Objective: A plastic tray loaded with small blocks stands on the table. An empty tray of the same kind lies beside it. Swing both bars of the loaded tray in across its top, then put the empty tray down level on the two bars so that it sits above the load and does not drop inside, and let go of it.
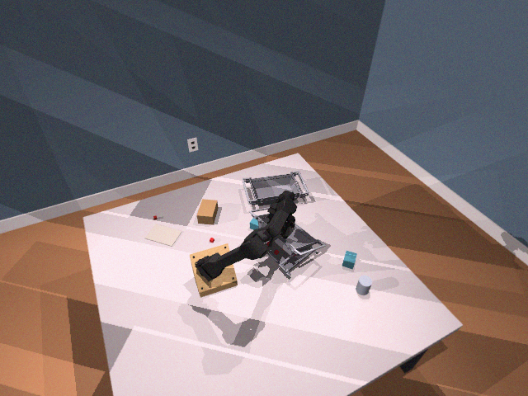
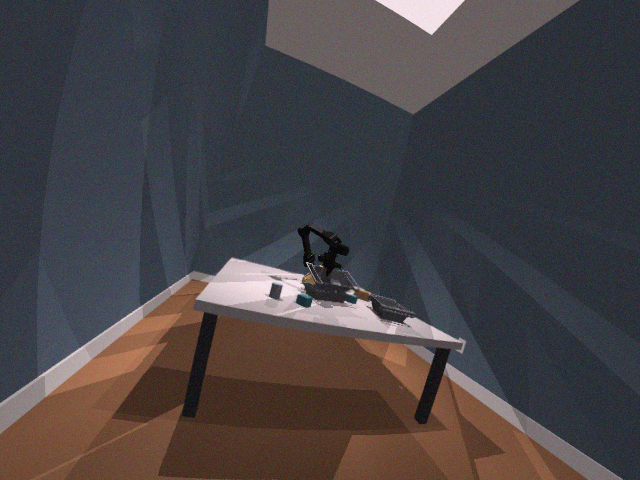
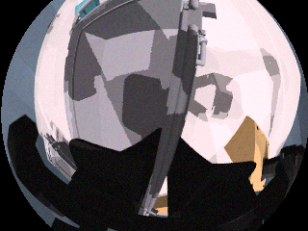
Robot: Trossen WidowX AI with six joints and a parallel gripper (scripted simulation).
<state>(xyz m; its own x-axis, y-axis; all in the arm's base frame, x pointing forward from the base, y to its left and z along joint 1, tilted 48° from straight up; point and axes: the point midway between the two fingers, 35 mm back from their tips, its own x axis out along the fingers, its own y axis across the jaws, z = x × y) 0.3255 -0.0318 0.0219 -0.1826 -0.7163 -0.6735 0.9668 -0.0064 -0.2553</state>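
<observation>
My gripper tip is now 70 mm short of the plastic tray and 10 mm to the right of it. The rest, counted from my gripper tip: tan block: 150 mm behind, 400 mm to the left, 100 mm below; grey cylinder: 240 mm ahead, 340 mm to the right, 90 mm below; flat cream card: 400 mm behind, 390 mm to the left, 130 mm below.
</observation>
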